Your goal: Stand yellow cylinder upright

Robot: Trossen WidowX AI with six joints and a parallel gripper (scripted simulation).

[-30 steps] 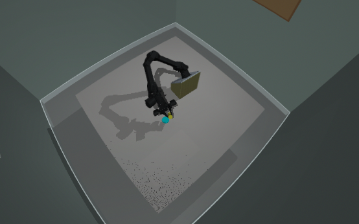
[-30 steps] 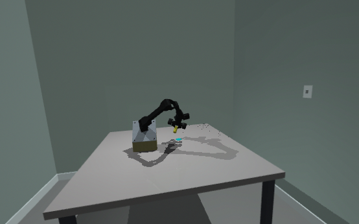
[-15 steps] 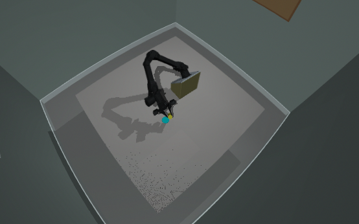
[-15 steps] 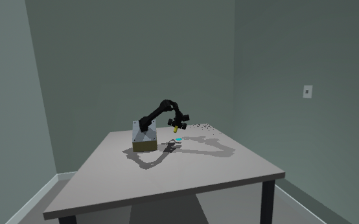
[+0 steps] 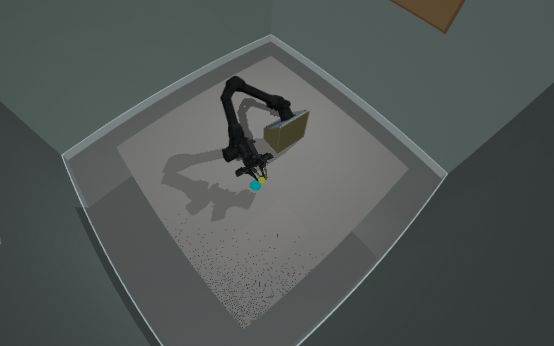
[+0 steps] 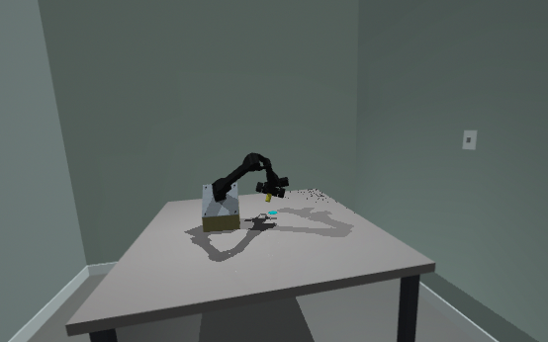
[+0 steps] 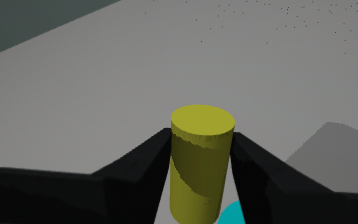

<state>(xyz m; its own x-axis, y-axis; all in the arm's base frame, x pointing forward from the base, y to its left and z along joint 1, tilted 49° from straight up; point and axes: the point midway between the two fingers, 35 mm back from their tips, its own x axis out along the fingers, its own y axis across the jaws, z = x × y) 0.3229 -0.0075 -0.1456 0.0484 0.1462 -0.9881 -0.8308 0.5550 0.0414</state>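
My gripper tip is 4 cm to the left of the cyan circle and 12 cm above it. Round my gripper tip: yellow tall cylinder (1 cm behind, 1 cm to the right, 2 cm below).
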